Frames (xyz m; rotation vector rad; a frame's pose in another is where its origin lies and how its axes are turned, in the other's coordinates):
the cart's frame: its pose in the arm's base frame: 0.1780 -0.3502 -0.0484 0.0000 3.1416 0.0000
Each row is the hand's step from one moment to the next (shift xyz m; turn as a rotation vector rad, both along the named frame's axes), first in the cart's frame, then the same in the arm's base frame.
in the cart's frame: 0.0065 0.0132 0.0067 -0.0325 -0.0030 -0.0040
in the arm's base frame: -0.0065 0.0132 -0.0067 0.0325 -0.0030 0.0040
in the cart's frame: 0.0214 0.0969 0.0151 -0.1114 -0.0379 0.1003
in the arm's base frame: -0.0214 0.0969 -0.0151 0.1114 -0.0379 -0.1003
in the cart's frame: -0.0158 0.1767 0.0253 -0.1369 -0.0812 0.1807
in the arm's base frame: 0.0158 0.1767 -0.0253 0.1369 -0.0812 -0.1807
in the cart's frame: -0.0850 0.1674 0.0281 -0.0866 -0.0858 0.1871
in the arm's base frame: 0.0850 0.1674 -0.0281 0.0866 -0.0858 -0.1871
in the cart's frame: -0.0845 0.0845 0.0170 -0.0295 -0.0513 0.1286
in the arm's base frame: 0.0845 0.0845 -0.0170 0.0295 -0.0513 -0.1286
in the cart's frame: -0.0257 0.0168 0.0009 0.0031 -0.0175 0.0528
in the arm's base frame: 0.0257 0.0168 -0.0009 -0.0031 -0.0175 -0.0528
